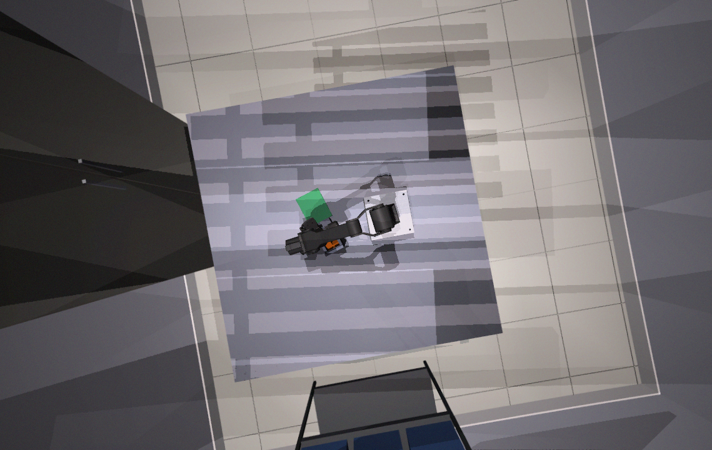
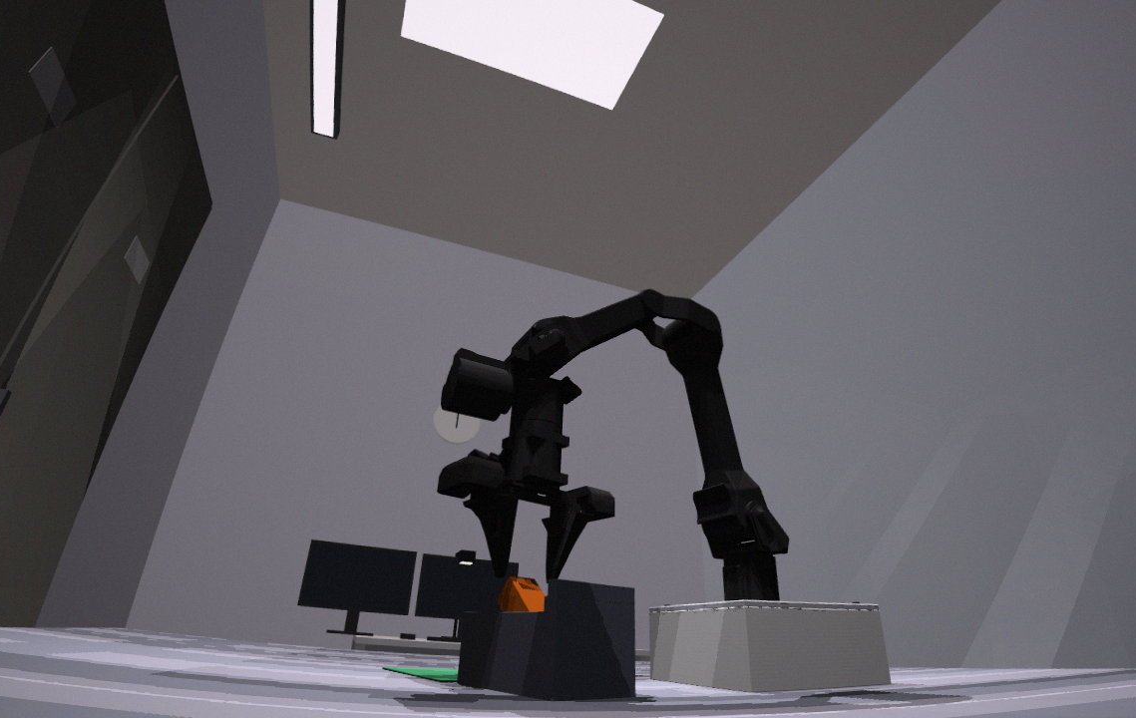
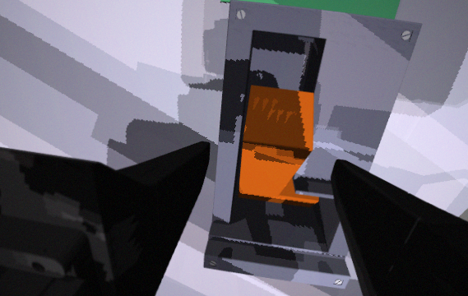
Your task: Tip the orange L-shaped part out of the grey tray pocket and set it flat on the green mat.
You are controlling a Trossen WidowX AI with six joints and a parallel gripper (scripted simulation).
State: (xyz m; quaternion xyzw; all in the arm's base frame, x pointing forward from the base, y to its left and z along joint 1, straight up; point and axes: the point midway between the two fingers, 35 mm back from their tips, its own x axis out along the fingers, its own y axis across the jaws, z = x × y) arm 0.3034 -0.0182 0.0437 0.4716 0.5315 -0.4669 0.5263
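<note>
My gripper tip is 50 mm above the orange L-shaped part, 30 mm to the right of it and 20 mm past it. The rest, counted from my gripper tip: green mat (150 mm to the right, 110 mm below).
</note>
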